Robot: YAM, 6 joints.
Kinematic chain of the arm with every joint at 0, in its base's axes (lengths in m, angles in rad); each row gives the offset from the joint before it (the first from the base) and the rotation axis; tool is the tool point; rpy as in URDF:
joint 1: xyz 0 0 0.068 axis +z
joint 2: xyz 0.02 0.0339 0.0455 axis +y
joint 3: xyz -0.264 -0.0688 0 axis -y
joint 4: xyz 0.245 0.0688 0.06 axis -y
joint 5: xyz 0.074 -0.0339 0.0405 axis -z
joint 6: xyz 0.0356 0 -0.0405 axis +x
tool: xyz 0 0 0 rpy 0 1.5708 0
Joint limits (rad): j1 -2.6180..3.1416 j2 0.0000..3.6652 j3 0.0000..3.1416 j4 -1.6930..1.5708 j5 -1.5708..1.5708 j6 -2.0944..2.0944
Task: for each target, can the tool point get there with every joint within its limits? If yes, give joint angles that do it. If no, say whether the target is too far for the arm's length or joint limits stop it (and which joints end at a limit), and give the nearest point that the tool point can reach.
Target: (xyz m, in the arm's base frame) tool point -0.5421 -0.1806 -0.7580
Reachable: no: too far | nearest point -0.3407 -0.1871 -0.3511 | short by 0.454 m
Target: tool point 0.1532 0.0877 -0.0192
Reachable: yes | joints 0.5953 2.1428 0.2671 0.5833 0.3818 0.7250
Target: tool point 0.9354 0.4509 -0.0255
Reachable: no: too far | nearest point 0.5766 0.2779 0.0289 | short by 0.402 m
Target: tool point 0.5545 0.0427 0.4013
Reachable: yes | joints 0.0817 2.6062 2.6278 0.9090 0.0765 0.6854
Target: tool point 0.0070 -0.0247 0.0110
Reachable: yes | joints 1.2112 2.9202 0.2437 -0.4935 0.4413 -1.3304
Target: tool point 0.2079 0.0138 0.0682
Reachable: yes | joints -0.0397 1.7906 0.6151 -0.5937 -0.6679 0.9058
